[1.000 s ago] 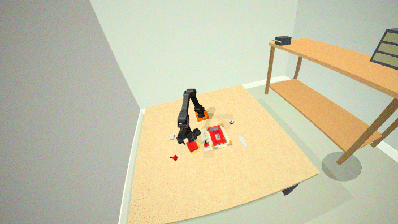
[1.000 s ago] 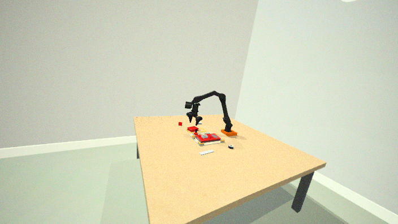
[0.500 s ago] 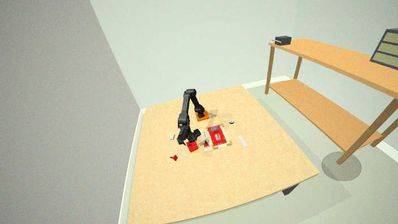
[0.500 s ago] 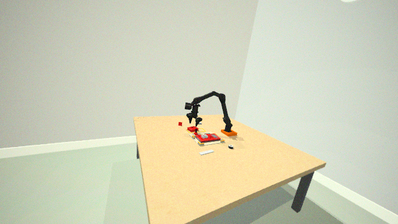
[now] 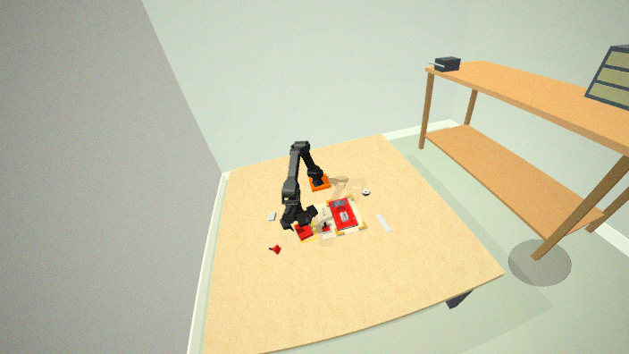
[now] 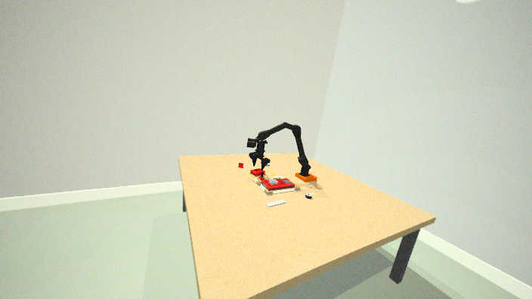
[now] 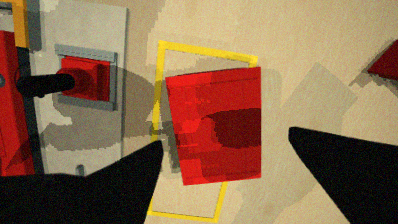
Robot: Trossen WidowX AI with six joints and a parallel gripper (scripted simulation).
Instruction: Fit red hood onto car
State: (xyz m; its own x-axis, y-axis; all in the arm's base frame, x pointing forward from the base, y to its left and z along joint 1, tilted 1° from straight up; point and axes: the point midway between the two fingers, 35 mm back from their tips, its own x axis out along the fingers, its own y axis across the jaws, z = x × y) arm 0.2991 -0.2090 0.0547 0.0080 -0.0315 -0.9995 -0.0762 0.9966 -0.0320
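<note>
Now: the red hood 3 cm below my gripper tip. Round my gripper tip: jig (22 cm to the left, 3 cm below, 1 cm ahead); then grey engine block (23 cm to the left, 4 cm ahead, 2 cm below); then grey tab (19 cm behind, 13 cm to the right, 4 cm below).
</note>
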